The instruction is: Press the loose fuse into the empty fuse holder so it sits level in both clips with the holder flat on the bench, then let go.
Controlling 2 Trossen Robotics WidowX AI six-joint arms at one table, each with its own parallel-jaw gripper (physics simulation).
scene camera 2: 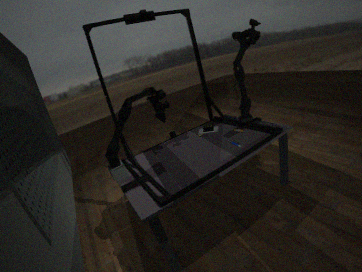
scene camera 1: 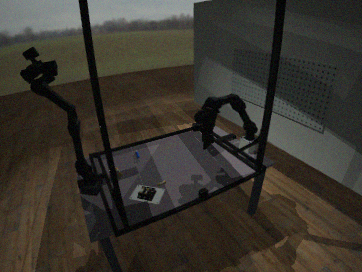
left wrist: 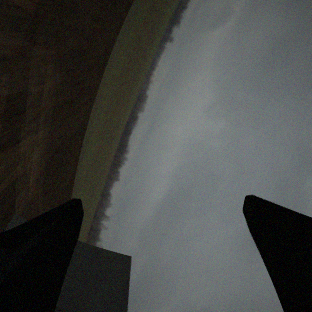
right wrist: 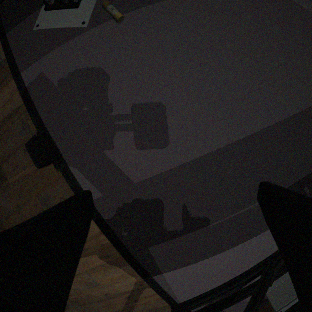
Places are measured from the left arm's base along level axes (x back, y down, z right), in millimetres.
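Pixels of known places: left gripper, fingertip midpoint: (scene camera 2: 260, 29) (left wrist: 165, 207); right gripper, fingertip midpoint: (scene camera 2: 165, 121) (scene camera 1: 203, 145) (right wrist: 177, 195); left arm's base, origin of the base link: (scene camera 2: 245, 116) (scene camera 1: 90, 182); right arm's base, origin of the base link: (scene camera 2: 115, 165) (scene camera 1: 249, 138) (right wrist: 296, 307).
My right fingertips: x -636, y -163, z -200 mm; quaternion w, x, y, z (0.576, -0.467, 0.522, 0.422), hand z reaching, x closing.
Observation:
Ahead of a thing's pixels: the offset from my right fingertips to its top centre. "spot": to the spot under its first point.
The fuse holder, black blocks (scene camera 1: 146, 192) (right wrist: 62, 4) on a white plate {spot: dx +235, dy +214, dz +203 mm} (scene camera 1: 158, 195) (right wrist: 62, 21), lies on the bench, left of centre in scene camera 1. The clips are too dark to tell apart. A small yellow-ended fuse {dx +234, dy +202, dz +102 mm} (scene camera 1: 161, 183) (right wrist: 113, 11) lies on the bench beside the plate, apart from it. Another yellowish piece {dx +532, dy +196, dz +30 mm} (scene camera 1: 118, 173) (scene camera 2: 239, 130) lies near the left arm's base. My right gripper (scene camera 1: 205, 146) (scene camera 2: 162, 120) (right wrist: 177, 195) is open and empty above the bench, away from the holder. My left gripper (left wrist: 165, 207) is open and empty, raised high outside the bench, facing sky.
A blue object {dx +458, dy +202, dz -170 mm} (scene camera 1: 137, 155) (scene camera 2: 235, 144) lies on the bench farther back in scene camera 1. A black frame with upright posts (scene camera 1: 96, 85) surrounds the bench top. A small black block (scene camera 1: 203, 192) sits on the frame's near rail. Arm shadows fall across the bench.

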